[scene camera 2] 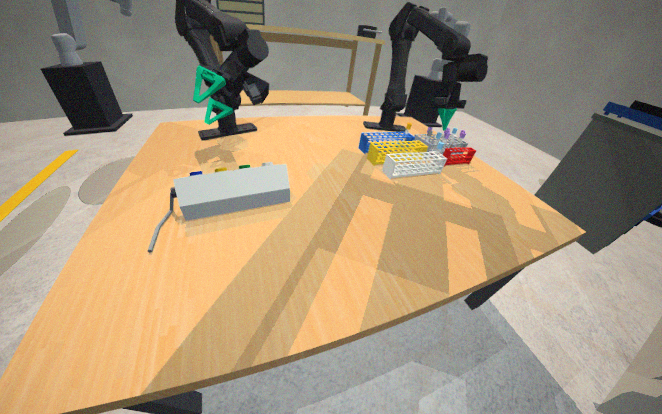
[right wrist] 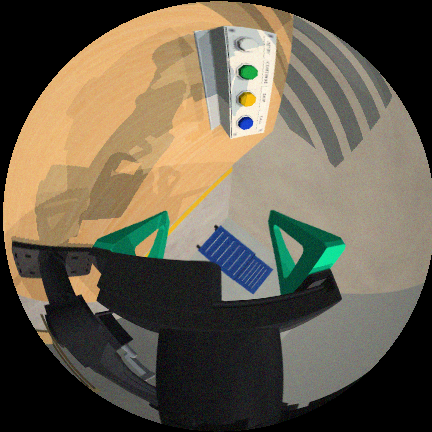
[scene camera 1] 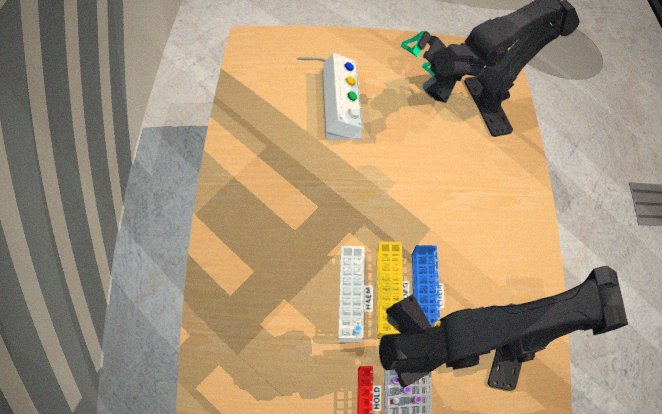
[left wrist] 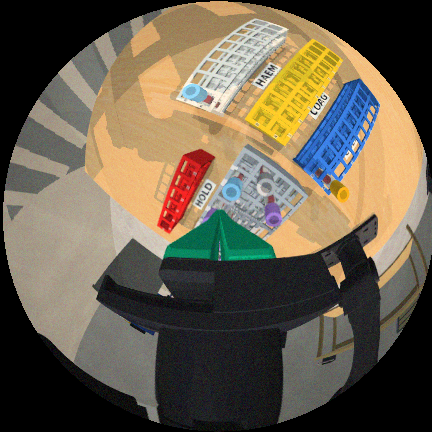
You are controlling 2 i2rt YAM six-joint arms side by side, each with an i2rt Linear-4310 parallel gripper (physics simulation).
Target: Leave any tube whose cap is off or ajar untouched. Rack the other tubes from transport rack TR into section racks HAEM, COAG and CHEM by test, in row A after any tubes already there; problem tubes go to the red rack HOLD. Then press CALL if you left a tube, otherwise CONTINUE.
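Pixels of known places: left gripper, fingertip midpoint: (scene camera 2: pixel 444 130) (scene camera 1: pixel 398 369) (left wrist: pixel 219 215); right gripper, fingertip midpoint: (scene camera 2: pixel 201 113) (right wrist: pixel 218 215) (scene camera 1: pixel 412 54); left arm's base, origin of the base link: (scene camera 2: pixel 385 127) (scene camera 1: pixel 510 347) (left wrist: pixel 346 244); right arm's base, origin of the base link: (scene camera 2: pixel 228 132) (right wrist: pixel 49 260) (scene camera 1: pixel 488 105).
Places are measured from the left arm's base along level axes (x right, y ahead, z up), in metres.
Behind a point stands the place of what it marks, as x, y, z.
Note:
Transport rack TR (scene camera 1: pixel 429 406) {-0.180, 0.162, 0.057} (left wrist: pixel 300 197) {-0.057, 0.202, 0.056} holds tubes with purple caps (scene camera 1: pixel 418 399) (left wrist: pixel 273 215), a light-blue cap (left wrist: pixel 232 189) {-0.102, 0.263, 0.094} and a grey-white top (left wrist: pixel 266 184) {-0.076, 0.250, 0.094}; I cannot tell whether that one is capped. White HAEM (scene camera 1: pixel 358 251) {0.108, 0.402, 0.037} (left wrist: pixel 267 25) holds one light-blue-capped tube (scene camera 1: pixel 357 329) {-0.068, 0.354, 0.094} (left wrist: pixel 194 93) {-0.066, 0.348, 0.094}. Yellow COAG (scene camera 1: pixel 390 245) {0.134, 0.341, 0.057} shows no tube. Blue CHEM (scene camera 1: pixel 425 249) {0.149, 0.266, 0.055} has an orange-capped tube (left wrist: pixel 340 191) {-0.017, 0.206, 0.094} at its near end. Red HOLD (scene camera 1: pixel 365 372) {-0.138, 0.308, 0.008} (left wrist: pixel 202 155) {-0.129, 0.311, 0.025} shows no tube. My left gripper (scene camera 2: pixel 445 126) {-0.125, 0.253, 0.102} (left wrist: pixel 219 215) {-0.125, 0.253, 0.102} is shut, tips together above TR, hiding part of it. My right gripper (scene camera 2: pixel 201 111) {0.602, 0.412, 0.141} (right wrist: pixel 218 215) {0.602, 0.412, 0.141} is open and empty.
The button box (scene camera 1: pixel 330 110) {0.420, 0.566, 0.059} (scene camera 2: pixel 232 192) {0.485, 0.598, 0.047} stands away from the racks, with blue CALL (right wrist: pixel 245 123) {0.568, 0.560, 0.068} and green CONTINUE (right wrist: pixel 248 72) {0.476, 0.526, 0.069} buttons. Its cable (scene camera 2: pixel 160 227) {0.618, 0.664, 0.005} lies on the table. In scene camera 1 the left arm covers parts of COAG, CHEM and TR.

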